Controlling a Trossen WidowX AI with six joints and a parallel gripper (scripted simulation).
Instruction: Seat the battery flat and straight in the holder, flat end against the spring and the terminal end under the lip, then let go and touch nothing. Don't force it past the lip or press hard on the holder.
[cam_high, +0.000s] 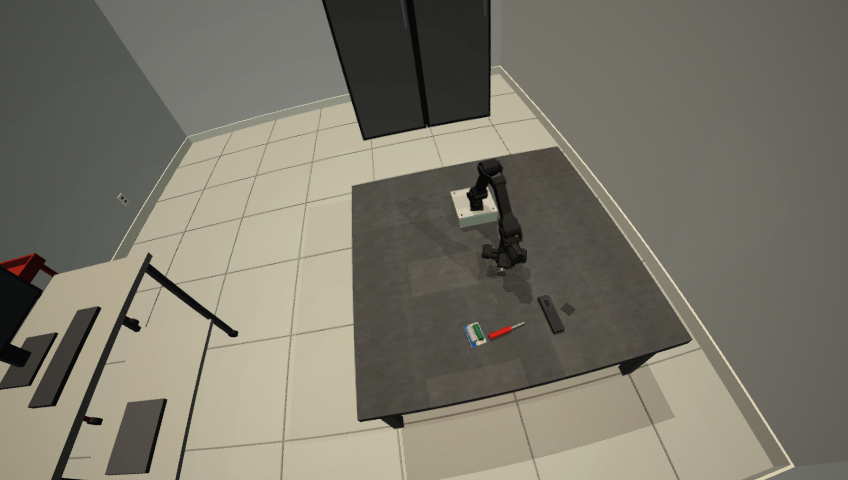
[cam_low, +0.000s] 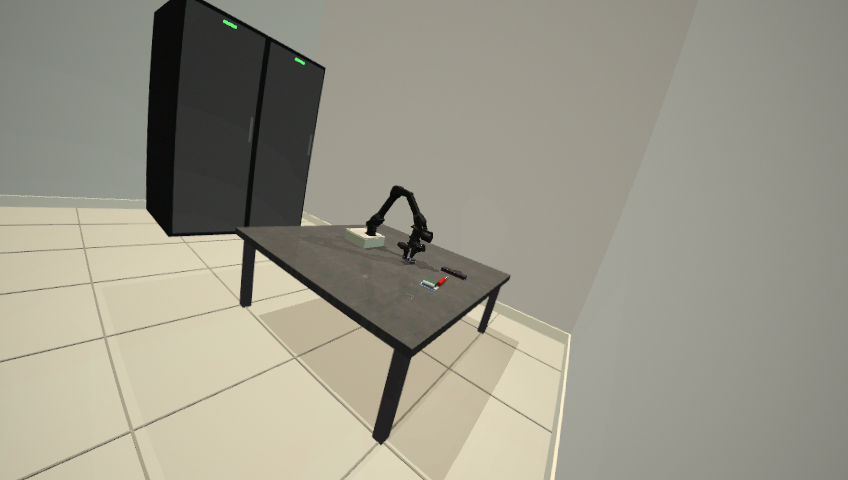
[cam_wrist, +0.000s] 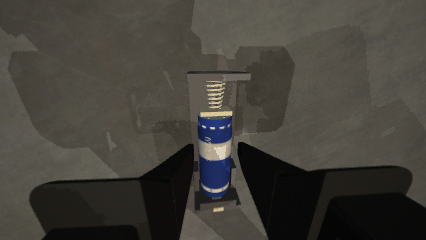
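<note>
My gripper tip is 1 cm below the battery. From my gripper tip the other things lie so: red-handled screwdriver (31 cm ahead); dark square (23 cm ahead, 25 cm to the left, 1 cm below); black bar (25 cm ahead, 17 cm to the left).
</note>
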